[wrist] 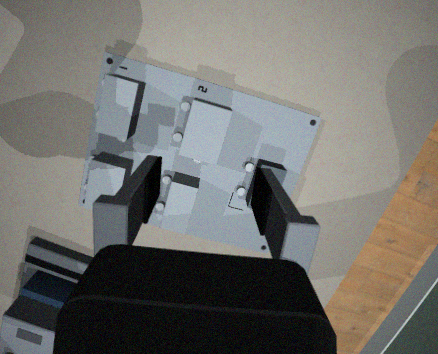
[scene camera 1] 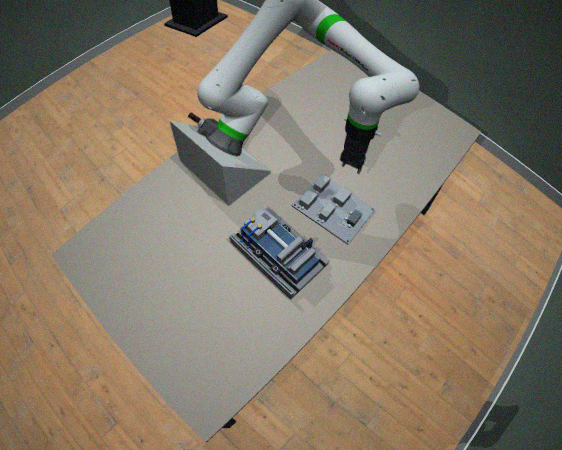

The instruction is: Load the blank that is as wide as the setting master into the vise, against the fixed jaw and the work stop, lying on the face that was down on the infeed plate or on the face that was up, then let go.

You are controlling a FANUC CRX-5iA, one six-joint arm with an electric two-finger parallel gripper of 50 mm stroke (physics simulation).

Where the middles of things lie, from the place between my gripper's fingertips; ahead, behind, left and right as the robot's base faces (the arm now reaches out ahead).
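Labels:
There is the grey infeed plate (scene camera 1: 333,225), which I see 1 cm behind my hand, 5 cm to the right of it and 19 cm below it.

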